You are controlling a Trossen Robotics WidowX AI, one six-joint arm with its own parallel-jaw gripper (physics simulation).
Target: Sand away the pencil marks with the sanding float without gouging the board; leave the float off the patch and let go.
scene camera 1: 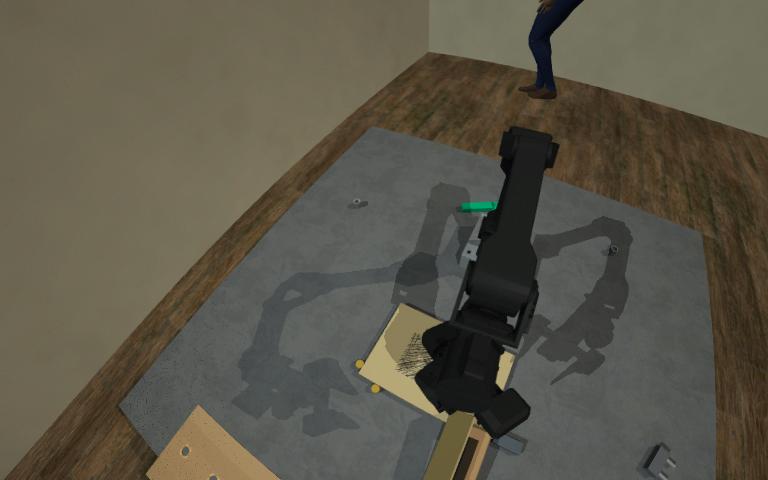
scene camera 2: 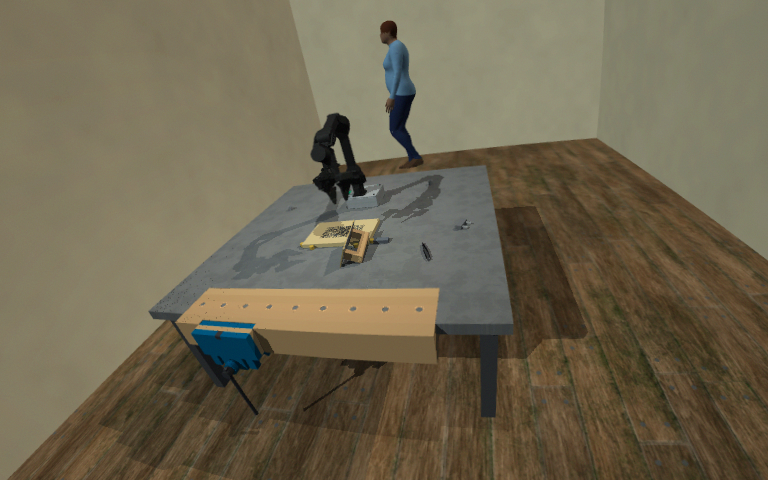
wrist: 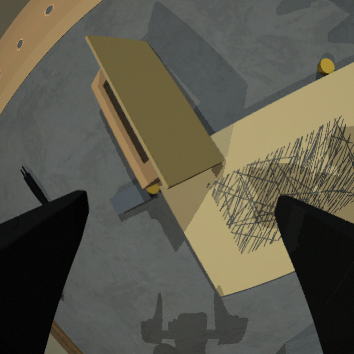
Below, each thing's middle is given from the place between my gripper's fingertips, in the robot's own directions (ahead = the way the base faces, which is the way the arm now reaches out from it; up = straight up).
I see the grey stop [wrist: 133,195] 2 cm ahead of my hand, 13 cm to the left of it and 17 cm below it. From my hand the other things lie so: pale wooden board [scene camera 1: 379,368] (8 cm behind, 6 cm to the right, 22 cm below).
